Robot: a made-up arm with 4 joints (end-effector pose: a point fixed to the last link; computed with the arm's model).
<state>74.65 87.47 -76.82 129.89</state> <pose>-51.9 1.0 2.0 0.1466 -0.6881 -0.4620 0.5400</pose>
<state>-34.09 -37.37 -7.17 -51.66</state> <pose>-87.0 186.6 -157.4 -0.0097 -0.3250 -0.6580 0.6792</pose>
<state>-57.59 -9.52 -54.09 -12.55</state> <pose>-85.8 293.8 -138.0 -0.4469 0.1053 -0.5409 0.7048</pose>
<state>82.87 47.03 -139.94 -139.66</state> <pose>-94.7 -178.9 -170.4 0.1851 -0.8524 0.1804 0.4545</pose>
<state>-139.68 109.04 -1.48 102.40</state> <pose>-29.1 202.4 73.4 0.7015 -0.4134 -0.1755 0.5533</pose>
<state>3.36 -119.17 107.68 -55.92</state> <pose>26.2 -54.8 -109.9 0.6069 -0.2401 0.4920 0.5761</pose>
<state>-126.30 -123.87 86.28 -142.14</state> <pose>-13.5 45.0 76.5 0.4074 -0.5934 -0.6668 0.1930</pose>
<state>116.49 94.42 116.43 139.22</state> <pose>134.7 -380.8 1.5 0.6423 0.2652 0.6653 0.2729</pose>
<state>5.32 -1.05 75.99 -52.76</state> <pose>-234.5 -40.3 -58.6 0.5417 0.2925 -0.3118 0.7237</pose>
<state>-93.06 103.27 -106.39 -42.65</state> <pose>89.3 240.4 174.9 -0.2496 0.6366 -0.1078 0.7216</pose>
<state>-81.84 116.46 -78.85 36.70</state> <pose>72.5 1.4 163.1 0.3936 0.6230 0.3425 0.5828</pose>
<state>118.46 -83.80 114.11 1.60</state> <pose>-4.1 48.6 -266.6 -0.6365 -0.3420 -0.6306 0.2833</pose>
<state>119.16 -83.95 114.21 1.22</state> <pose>-4.4 48.6 -265.9 -0.6330 -0.3477 -0.6295 0.2865</pose>
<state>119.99 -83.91 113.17 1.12</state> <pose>-3.6 47.9 -265.8 -0.6327 -0.3473 -0.6310 0.2846</pose>
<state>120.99 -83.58 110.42 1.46</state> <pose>-1.0 46.3 -266.7 -0.6368 -0.3376 -0.6363 0.2749</pose>
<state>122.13 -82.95 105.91 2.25</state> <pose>3.6 43.7 -268.3 -0.6449 -0.3177 -0.6459 0.2570</pose>
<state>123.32 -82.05 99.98 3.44</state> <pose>10.0 40.2 -270.5 -0.6547 -0.2887 -0.6589 0.2321</pose>
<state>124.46 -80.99 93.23 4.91</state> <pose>17.7 36.2 -272.9 -0.6636 -0.2530 -0.6740 0.2033</pose>
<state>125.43 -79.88 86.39 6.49</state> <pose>26.1 31.9 -275.0 -0.6697 -0.2143 -0.6895 0.1736</pose>
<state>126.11 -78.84 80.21 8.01</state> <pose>34.1 27.9 -276.7 -0.6725 -0.1770 -0.7036 0.1464</pose>
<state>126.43 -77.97 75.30 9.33</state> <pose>40.9 24.4 -277.9 -0.6727 -0.1452 -0.7148 0.1243</pose>
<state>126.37 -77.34 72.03 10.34</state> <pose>45.7 21.9 -278.6 -0.6719 -0.1217 -0.7225 0.1086</pose>
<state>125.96 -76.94 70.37 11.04</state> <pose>48.3 20.4 -279.2 -0.6713 -0.1068 -0.7267 0.0990</pose>
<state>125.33 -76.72 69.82 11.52</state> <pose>49.5 19.7 -279.7 -0.6714 -0.0981 -0.7286 0.0938</pose>
